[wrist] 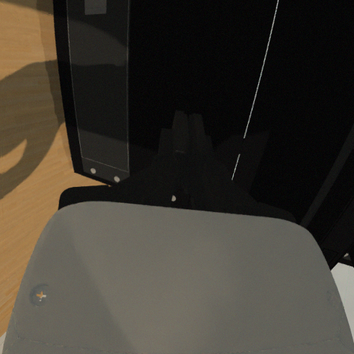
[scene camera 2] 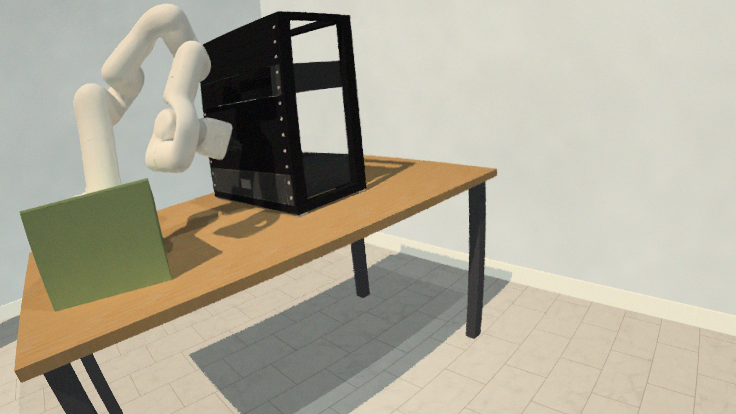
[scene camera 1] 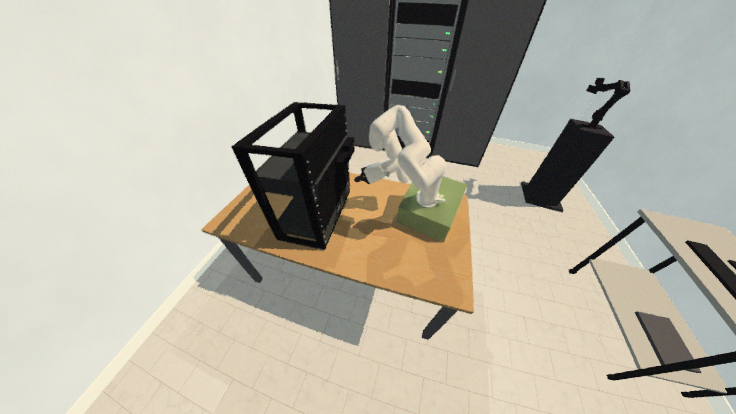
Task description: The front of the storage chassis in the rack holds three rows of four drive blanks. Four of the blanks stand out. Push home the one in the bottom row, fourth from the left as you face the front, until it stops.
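Places are measured from the arm's base along level axes (x ahead, y left, z up), in millimetres.
Pixels of known places: gripper, between the fingertips: [scene camera 2: 238, 146] [scene camera 1: 355, 180]; arm's base, origin of its link: [scene camera 2: 107, 203] [scene camera 1: 427, 197].
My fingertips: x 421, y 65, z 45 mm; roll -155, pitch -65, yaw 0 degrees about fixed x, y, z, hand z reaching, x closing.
For each thing: its top centre in the pictures, then the offset to it from my fingertips. "*": a spot on its surface instead. Level surfaces: height alone.
- black rack, centre of its top: [scene camera 2: 265, 29] [scene camera 1: 298, 122] 370 mm up, 194 mm ahead, 147 mm left
- wooden table, height of its surface: 217 mm down
- darker unit, a spot on its surface: [scene camera 1: 345, 150] * 189 mm up, 43 mm ahead, 10 mm left
The black rack [scene camera 1: 307, 200] [scene camera 2: 289, 118] stands on the table, its front toward the arm. The chassis front [scene camera 2: 249, 139] [wrist: 190, 60] is very dark, and the single drive blanks cannot be told apart in any view. My gripper [scene camera 1: 358, 179] [wrist: 183, 130] is shut and empty, its fingertips pointing at the rack's front. In scene camera 1 a gap shows between the fingertips and the rack. In the wrist view the fingertips lie over the dark chassis front, beside the grey bottom panel [wrist: 102, 100]; whether they touch a blank cannot be told. In scene camera 2 the fingers are hidden behind the gripper's white body.
The arm's green base block [scene camera 1: 427, 218] [scene camera 2: 97, 247] stands on the wooden table [scene camera 1: 411, 272] [scene camera 2: 329, 226]. A darker unit [scene camera 1: 345, 150] juts from the rack's front higher up. A tall server cabinet [scene camera 1: 478, 87] stands behind the table.
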